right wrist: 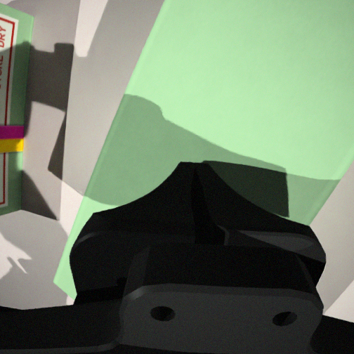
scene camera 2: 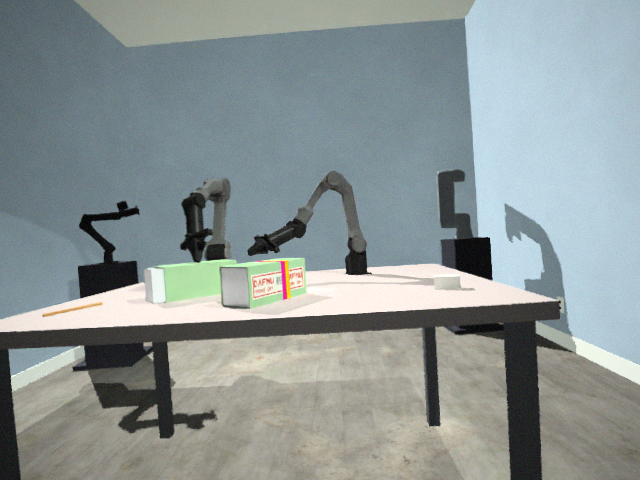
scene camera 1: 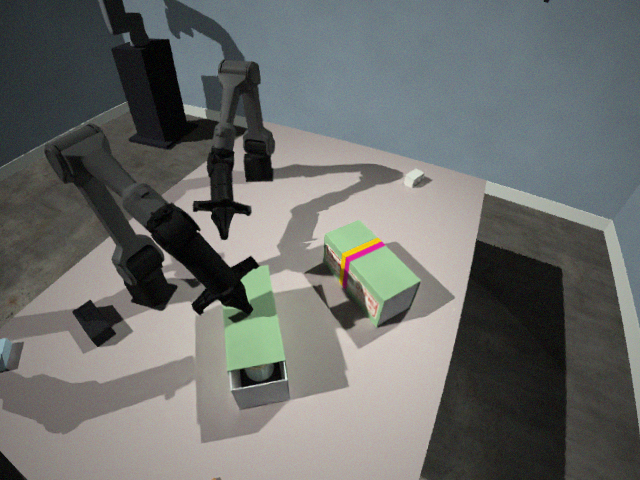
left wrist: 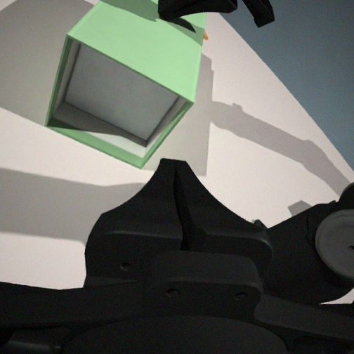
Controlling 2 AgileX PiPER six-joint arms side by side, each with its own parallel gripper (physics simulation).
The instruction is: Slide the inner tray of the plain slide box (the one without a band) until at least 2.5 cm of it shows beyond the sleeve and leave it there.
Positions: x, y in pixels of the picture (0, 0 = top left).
Scene:
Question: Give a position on an inner tray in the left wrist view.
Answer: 99, 86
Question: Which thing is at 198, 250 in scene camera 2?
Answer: My right gripper.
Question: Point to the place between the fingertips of my left gripper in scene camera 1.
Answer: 224, 238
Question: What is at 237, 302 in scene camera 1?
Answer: My right gripper.

